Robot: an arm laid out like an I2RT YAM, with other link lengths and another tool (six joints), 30 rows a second.
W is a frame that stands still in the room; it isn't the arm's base.
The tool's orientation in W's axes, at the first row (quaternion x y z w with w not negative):
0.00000 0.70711 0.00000 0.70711
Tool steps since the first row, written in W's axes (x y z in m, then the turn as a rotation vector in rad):
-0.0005 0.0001 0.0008 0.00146 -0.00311 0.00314
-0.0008 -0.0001 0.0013 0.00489 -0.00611 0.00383
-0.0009 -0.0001 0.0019 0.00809 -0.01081 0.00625
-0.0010 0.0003 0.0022 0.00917 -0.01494 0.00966
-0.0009 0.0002 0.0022 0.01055 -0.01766 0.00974
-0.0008 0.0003 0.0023 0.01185 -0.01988 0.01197
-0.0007 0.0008 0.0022 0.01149 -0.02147 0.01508
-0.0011 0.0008 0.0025 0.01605 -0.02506 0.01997
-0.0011 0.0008 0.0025 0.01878 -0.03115 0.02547
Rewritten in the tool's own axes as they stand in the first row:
-0.0008 0.0001 -0.0005 -0.00314 -0.00311 0.00146
-0.0013 -0.0001 -0.0008 -0.00383 -0.00611 0.00489
-0.0019 -0.0001 -0.0009 -0.00625 -0.01081 0.00809
-0.0022 0.0003 -0.0010 -0.00966 -0.01494 0.00917
-0.0022 0.0002 -0.0009 -0.00974 -0.01766 0.01055
-0.0023 0.0003 -0.0008 -0.01197 -0.01988 0.01185
-0.0022 0.0008 -0.0007 -0.01508 -0.02147 0.01149
-0.0025 0.0008 -0.0011 -0.01997 -0.02506 0.01605
-0.0025 0.0008 -0.0011 -0.02547 -0.03115 0.01878

